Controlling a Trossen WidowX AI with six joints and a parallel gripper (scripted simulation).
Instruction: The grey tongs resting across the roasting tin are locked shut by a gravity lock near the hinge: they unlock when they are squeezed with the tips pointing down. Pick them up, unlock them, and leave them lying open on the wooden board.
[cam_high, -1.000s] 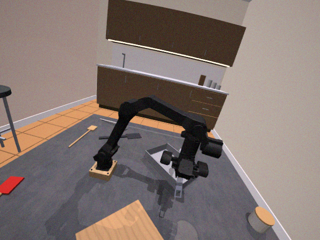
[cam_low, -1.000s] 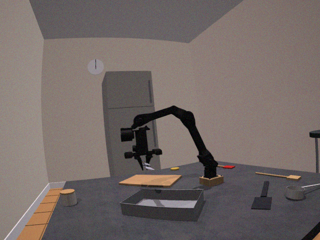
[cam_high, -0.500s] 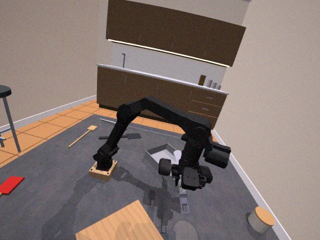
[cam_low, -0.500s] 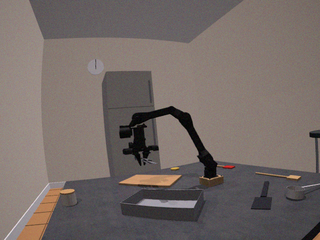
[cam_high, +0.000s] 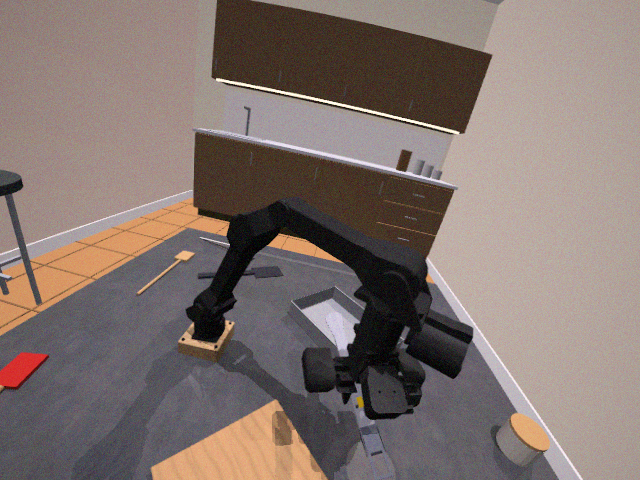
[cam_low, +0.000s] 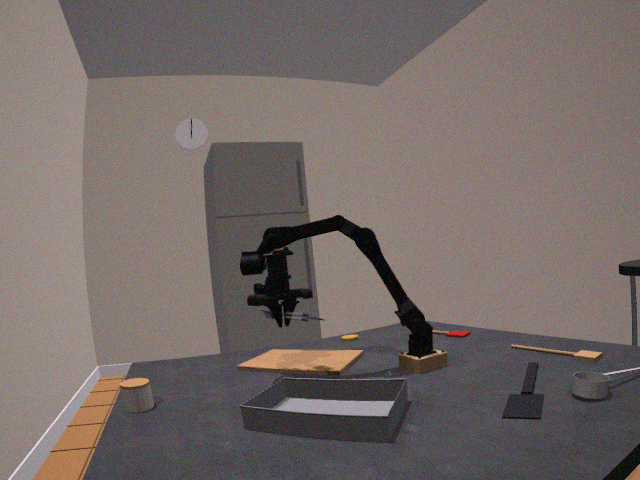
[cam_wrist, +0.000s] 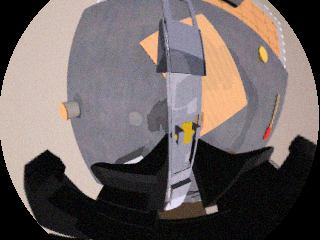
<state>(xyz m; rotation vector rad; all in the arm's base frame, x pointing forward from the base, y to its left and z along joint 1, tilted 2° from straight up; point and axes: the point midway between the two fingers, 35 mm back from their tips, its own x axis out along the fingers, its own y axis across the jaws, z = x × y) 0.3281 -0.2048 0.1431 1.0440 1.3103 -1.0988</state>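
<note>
Right now my gripper tip is 4 cm below the yellow lock piece and 2 cm to the left of it. Also, from my gripper tip: roasting tin: 33 cm to the left, 13 cm below, 4 cm ahead; then yellow disc: 39 cm behind, 33 cm to the right, 15 cm below; then wooden board: 15 cm below, 13 cm to the right, 9 cm behind.
</note>
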